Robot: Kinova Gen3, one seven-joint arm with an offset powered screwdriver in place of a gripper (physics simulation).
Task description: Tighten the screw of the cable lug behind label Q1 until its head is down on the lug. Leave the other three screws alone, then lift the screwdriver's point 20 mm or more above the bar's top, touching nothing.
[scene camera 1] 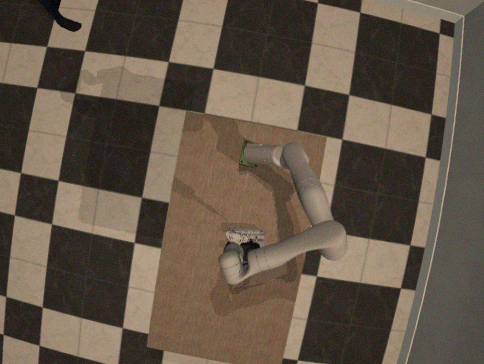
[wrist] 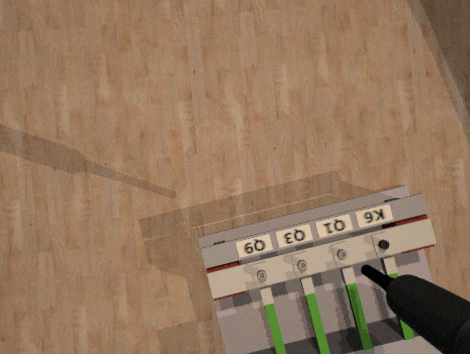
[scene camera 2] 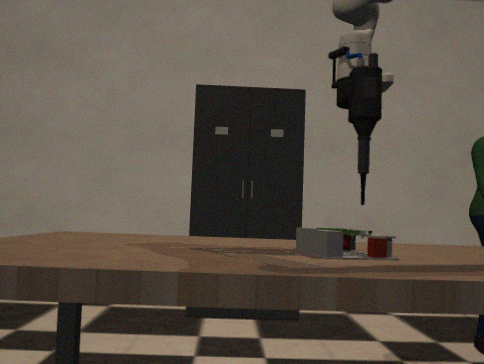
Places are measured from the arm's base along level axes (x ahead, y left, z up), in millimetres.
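Pixels of known places: hand, its tool point: (scene camera 1: 250,239) (wrist: 365,269) (scene camera 2: 362,205); arm's base, origin of its link: (scene camera 1: 250,153).
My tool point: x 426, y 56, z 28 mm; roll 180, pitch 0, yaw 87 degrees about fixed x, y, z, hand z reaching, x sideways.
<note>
For each thing: its middle in the pictures, then the offset to it from my tool point. "spot": a spot on its surface instead. Level surfaces: height alone.
- pale bar, middle of its body: (wrist: 328,298) (scene camera 2: 341,241) (scene camera 1: 246,242) dx +36, dy -13, dz -73 mm
- Q1 screw, middle of its body: (wrist: 340,253) dx -1, dy -1, dz -58 mm
- label Q1, middle of its body: (wrist: 334,225) dx -23, dy -3, dz -56 mm
- grey Q3 screw, middle of its body: (wrist: 301,263) dx +2, dy -33, dz -55 mm
- Q9 screw, middle of its body: (wrist: 261,273) dx +5, dy -65, dz -55 mm
- dark K6 screw, middle of its body: (wrist: 381,243) dx -4, dy +31, dz -55 mm
- grey block, a spot on its surface: (scene camera 2: 320,242) spot: dx +96, dy +50, dz -72 mm
- wooden table, height of its surface: dz -98 mm
The pale bar (wrist: 281,271) (scene camera 2: 384,237) carries four lugs with screws. The Q1 screw (wrist: 341,254) is grey, behind the label Q1 (wrist: 334,225). The grey Q3 screw (wrist: 301,265) and Q9 screw (wrist: 261,275) are to its left in the wrist view, and the dark K6 screw (wrist: 383,244) to its right. How far each grey head stands above its lug is too small to tell. My black screwdriver (scene camera 2: 363,202) (wrist: 366,270) points down, its point well above the bar and touching nothing. In the wrist view the point appears between the Q1 and K6 cables, beside the bar's edge.
Green cables (wrist: 315,320) run from the lugs toward a grey block (scene camera 2: 320,242). Red supports (scene camera 2: 379,247) hold up the bar. The unit stands on a wooden table (scene camera 1: 200,300) (scene camera 2: 125,250). A person in green (scene camera 2: 479,175) is at the right edge of scene camera 2.
</note>
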